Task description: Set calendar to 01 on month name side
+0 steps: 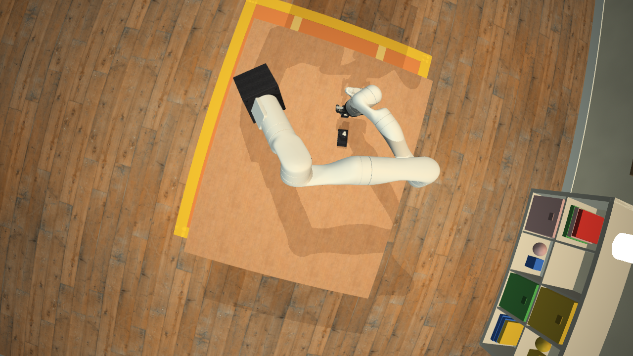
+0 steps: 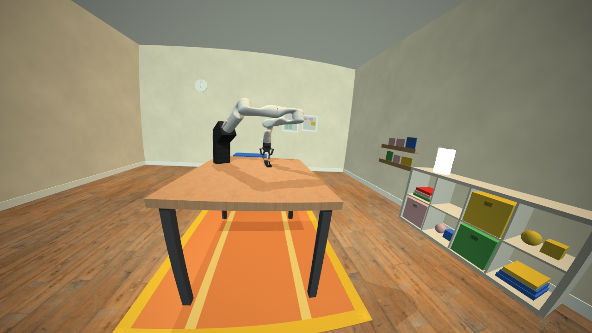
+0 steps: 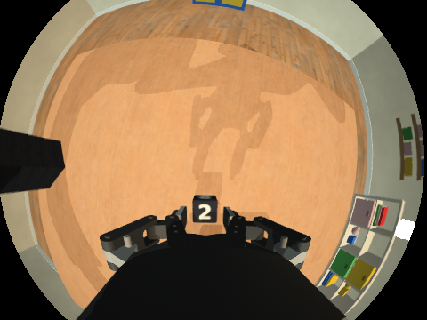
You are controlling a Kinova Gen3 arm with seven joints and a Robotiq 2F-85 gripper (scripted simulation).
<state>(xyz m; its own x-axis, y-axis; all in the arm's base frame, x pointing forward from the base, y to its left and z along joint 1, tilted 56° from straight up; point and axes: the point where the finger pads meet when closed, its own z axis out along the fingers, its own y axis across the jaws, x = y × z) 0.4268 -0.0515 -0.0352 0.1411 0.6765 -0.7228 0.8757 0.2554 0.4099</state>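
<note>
Now: hand 4 cm above the black digit cube. Also, from my hand: black calendar tray (11 cm to the right, 5 cm below, 2 cm behind).
</note>
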